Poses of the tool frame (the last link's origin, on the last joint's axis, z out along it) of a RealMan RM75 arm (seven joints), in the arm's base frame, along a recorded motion.
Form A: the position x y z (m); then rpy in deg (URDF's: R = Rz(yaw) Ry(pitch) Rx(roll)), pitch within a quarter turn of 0, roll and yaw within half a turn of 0.
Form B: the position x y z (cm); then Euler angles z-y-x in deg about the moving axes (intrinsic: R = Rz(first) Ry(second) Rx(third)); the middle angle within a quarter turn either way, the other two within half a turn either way. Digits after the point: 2 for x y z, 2 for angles.
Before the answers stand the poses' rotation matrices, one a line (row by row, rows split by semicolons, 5 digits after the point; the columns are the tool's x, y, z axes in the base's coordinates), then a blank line. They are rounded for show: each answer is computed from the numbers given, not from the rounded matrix.
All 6 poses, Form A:
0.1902, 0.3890, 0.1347, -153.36, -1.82, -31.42
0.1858, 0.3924, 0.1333, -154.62, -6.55, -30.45
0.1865, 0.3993, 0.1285, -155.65, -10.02, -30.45
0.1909, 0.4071, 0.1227, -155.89, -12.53, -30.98
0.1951, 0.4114, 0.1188, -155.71, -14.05, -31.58
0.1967, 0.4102, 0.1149, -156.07, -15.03, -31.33
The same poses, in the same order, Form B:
0.85294 -0.45381 0.25797; -0.52104 -0.77020 0.36784; 0.03176 -0.44816 -0.89339
0.85644 -0.41572 0.30606; -0.50348 -0.80365 0.31727; 0.11407 -0.42582 -0.89759
0.84892 -0.39986 0.34560; -0.49906 -0.82174 0.27511; 0.17399 -0.40602 -0.89715
0.83693 -0.39385 0.38004; -0.50248 -0.82817 0.24829; 0.21695 -0.39876 -0.89102
0.82642 -0.39225 0.40393; -0.50802 -0.82879 0.23456; 0.24277 -0.39905 -0.88421
0.82497 -0.38542 0.41338; -0.50218 -0.83546 0.22323; 0.25932 -0.39174 -0.88277

19.02, 38.90, 13.47, -31.42, -1.82, -153.36
18.58, 39.24, 13.33, -30.45, -6.55, -154.62
18.65, 39.93, 12.85, -30.45, -10.02, -155.65
19.09, 40.71, 12.27, -30.98, -12.53, -155.89
19.51, 41.14, 11.88, -31.58, -14.05, -155.71
19.67, 41.02, 11.49, -31.33, -15.03, -156.07

